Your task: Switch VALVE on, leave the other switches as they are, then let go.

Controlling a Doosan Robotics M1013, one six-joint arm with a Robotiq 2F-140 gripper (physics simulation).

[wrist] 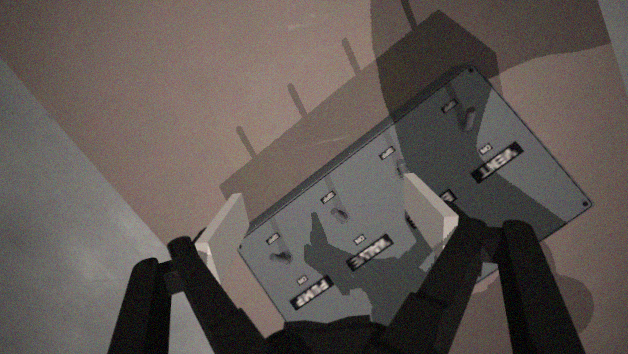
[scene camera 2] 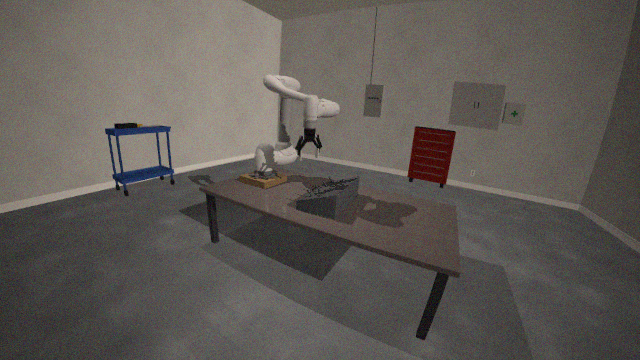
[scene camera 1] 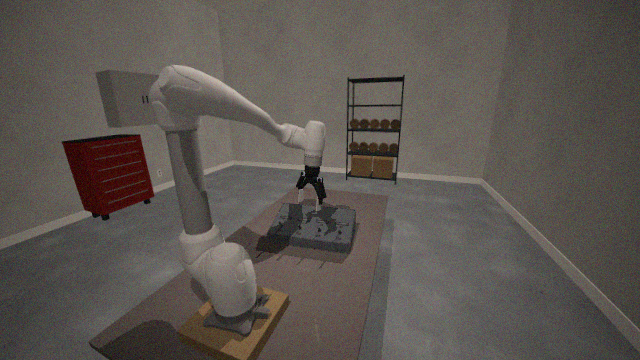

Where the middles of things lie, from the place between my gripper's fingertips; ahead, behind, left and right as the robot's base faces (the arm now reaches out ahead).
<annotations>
Right now my hand is 18 cm short of the grey switch panel (scene camera 1: 329, 219), 3 cm to the right of it and 21 cm above it.
</annotations>
